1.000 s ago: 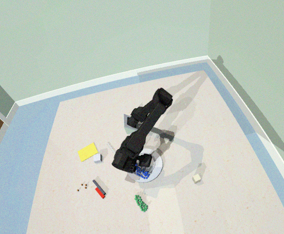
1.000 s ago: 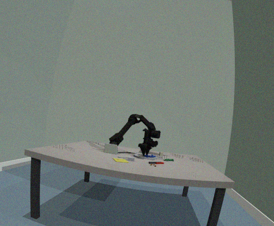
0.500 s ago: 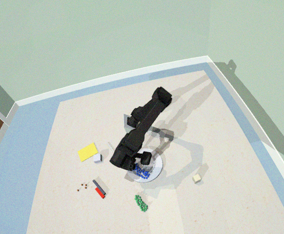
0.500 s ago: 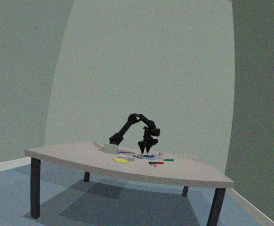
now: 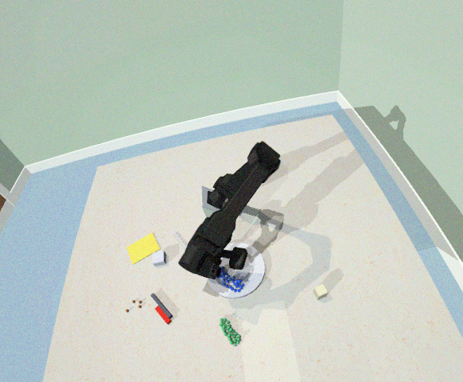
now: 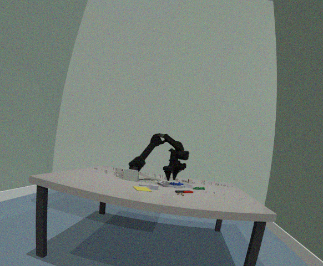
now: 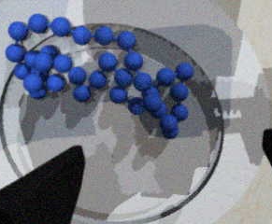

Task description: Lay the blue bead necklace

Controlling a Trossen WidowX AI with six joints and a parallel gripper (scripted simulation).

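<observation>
Now: gripper tip 40 mm to the right of the round bead board and 30 mm above it. Also, from my gripper tip: white cube (70 mm behind, 240 mm to the right, 30 mm below); grey tool (120 mm ahead, 210 mm to the right, 30 mm below); stick (130 mm behind, 160 mm to the right, 40 mm below).
</observation>
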